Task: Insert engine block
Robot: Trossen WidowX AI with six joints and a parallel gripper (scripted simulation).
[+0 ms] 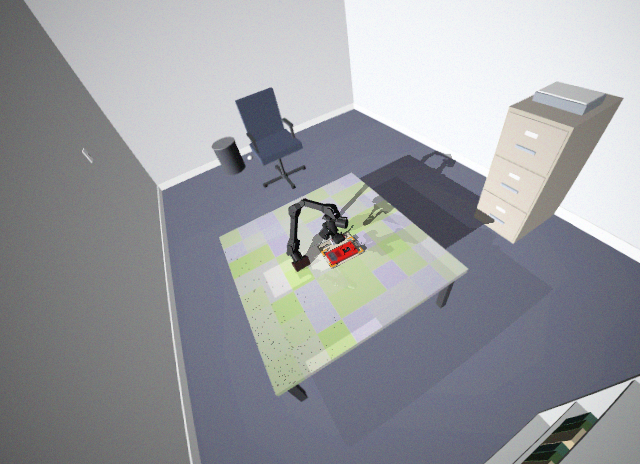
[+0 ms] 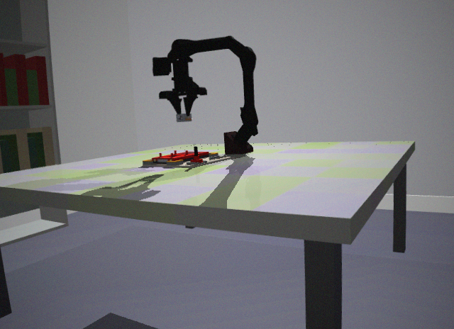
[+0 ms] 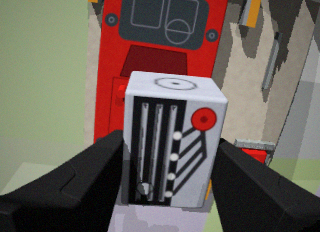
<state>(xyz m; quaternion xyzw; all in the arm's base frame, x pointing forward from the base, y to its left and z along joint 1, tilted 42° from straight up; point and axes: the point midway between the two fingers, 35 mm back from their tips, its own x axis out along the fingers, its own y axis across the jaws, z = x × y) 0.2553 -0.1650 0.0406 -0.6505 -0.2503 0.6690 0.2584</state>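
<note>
Right now the short black post is 11 cm ahead of my gripper tip, 12 cm to the left of it and 13 cm below it. The rest, counted from my gripper tip: grey engine block 1 cm below.
</note>
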